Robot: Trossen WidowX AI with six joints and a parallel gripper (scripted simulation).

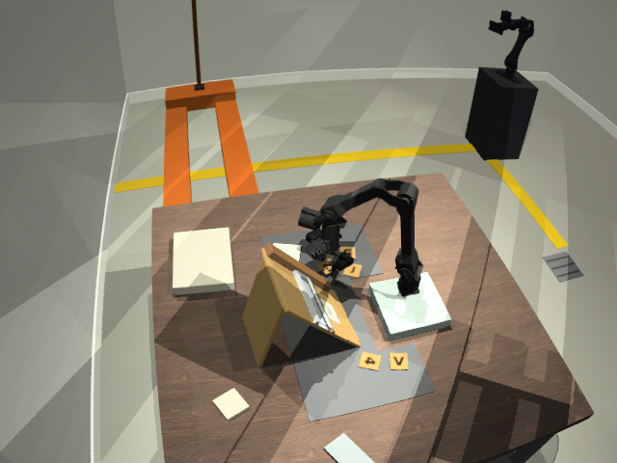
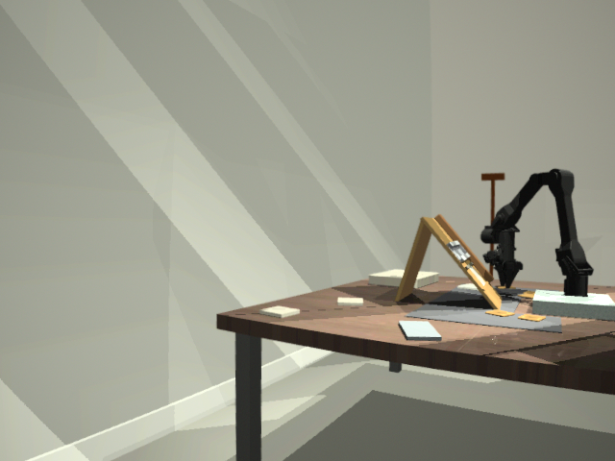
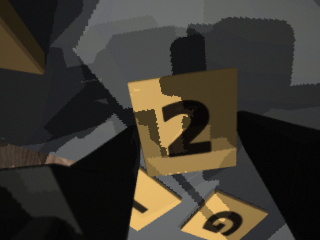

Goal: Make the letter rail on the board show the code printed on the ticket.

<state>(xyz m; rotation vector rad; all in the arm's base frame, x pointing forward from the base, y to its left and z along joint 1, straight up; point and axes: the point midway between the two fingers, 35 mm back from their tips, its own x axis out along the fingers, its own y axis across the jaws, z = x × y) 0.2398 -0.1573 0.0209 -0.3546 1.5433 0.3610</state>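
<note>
Now: gripper tip 130 mm short of the white card, 100 mm to the left of it and 20 mm above it. Also, from my gripper tip: cream box: 430 mm ahead, 110 mm to the right, 10 mm below; then grey mat: 190 mm to the left, 40 mm behind, 20 mm below; then white ticket: 240 mm to the left, 70 mm above, 50 mm ahead.
</note>
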